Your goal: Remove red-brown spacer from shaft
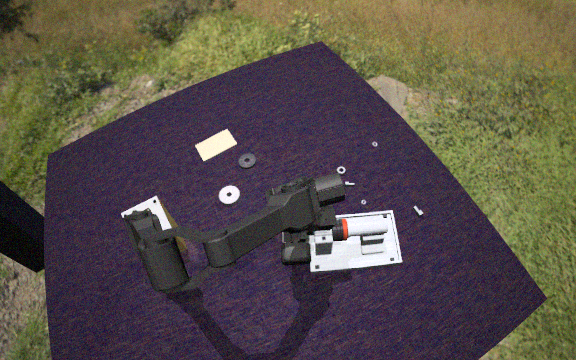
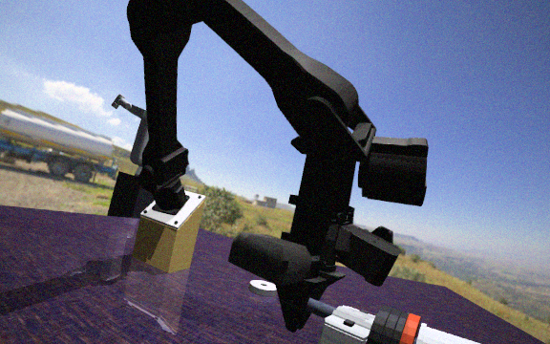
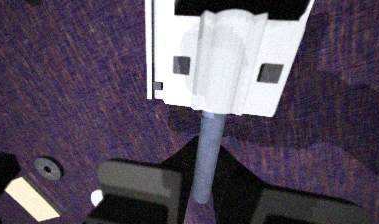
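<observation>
The shaft lies 6 cm ahead of my gripper tip, 3 cm to the right of it and 3 cm above it. Also, from my gripper tip: orange-red spacer 10 cm ahead, 5 cm to the right, 3 cm above; then small screw 33 cm ahead, 10 cm to the right, 4 cm below; then cream card 44 cm to the left, 4 cm below, 4 cm behind.
</observation>
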